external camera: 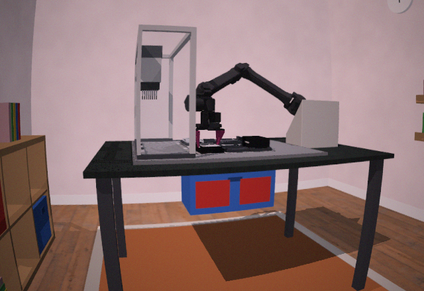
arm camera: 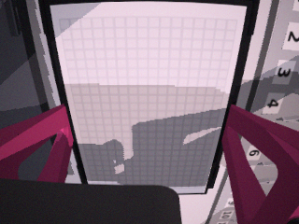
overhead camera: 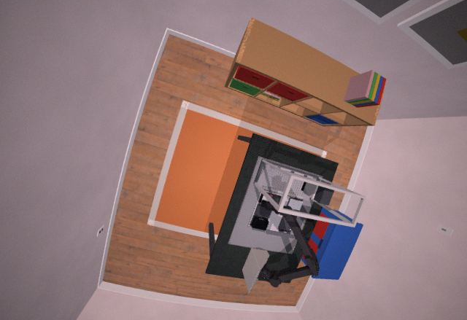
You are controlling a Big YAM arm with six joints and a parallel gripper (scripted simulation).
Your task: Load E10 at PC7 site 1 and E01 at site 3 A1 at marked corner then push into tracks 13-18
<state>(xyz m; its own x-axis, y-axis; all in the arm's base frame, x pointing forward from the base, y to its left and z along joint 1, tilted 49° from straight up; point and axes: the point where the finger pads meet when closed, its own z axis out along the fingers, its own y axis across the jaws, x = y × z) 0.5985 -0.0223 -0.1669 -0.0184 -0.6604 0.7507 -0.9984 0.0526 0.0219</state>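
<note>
The 384-well plate E10 lies right at my hand. From my hand the other things lie so: plate carrier PC7 (260 mm to the right, 100 mm behind, 10 mm below); then dark nest (20 mm below); then white 96-well plate E01 (260 mm to the right, 10 mm below).
</note>
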